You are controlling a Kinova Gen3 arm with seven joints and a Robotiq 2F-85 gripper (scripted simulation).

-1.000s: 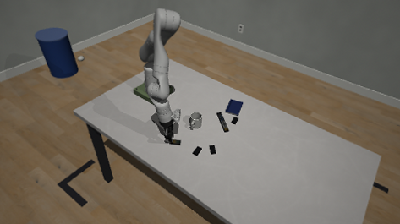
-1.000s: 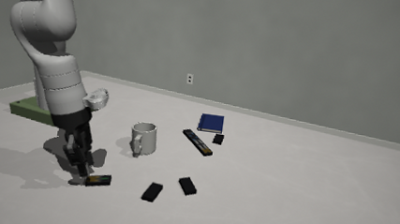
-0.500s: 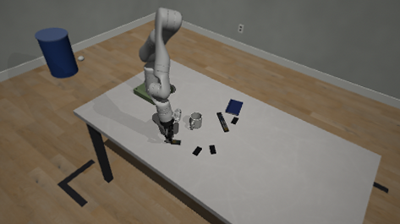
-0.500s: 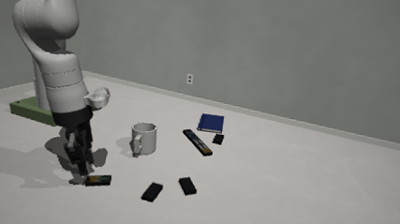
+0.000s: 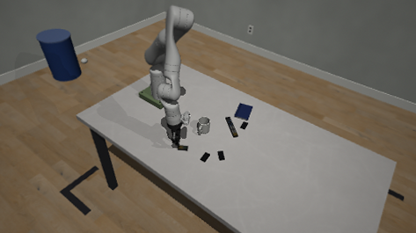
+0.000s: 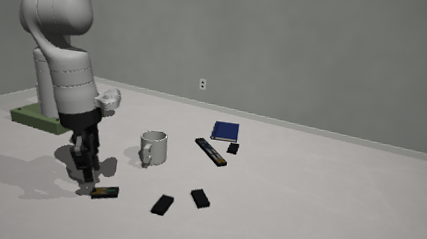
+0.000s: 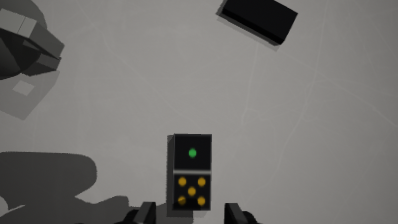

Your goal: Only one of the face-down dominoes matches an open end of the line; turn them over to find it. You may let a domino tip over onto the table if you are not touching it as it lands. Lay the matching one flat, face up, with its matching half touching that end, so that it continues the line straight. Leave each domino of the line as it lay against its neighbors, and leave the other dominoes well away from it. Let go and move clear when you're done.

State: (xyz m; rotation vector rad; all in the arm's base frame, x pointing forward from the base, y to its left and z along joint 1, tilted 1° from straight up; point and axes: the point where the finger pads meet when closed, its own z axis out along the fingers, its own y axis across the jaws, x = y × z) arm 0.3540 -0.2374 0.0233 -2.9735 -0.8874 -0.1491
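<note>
The domino is 6 cm below my hand, 2 cm ahead of it and 1 cm to the left of it. Also, from my hand: blue book: 48 cm to the left, 13 cm ahead, 6 cm below; then white mug: 20 cm to the left, 3 cm below, 2 cm ahead.
</note>
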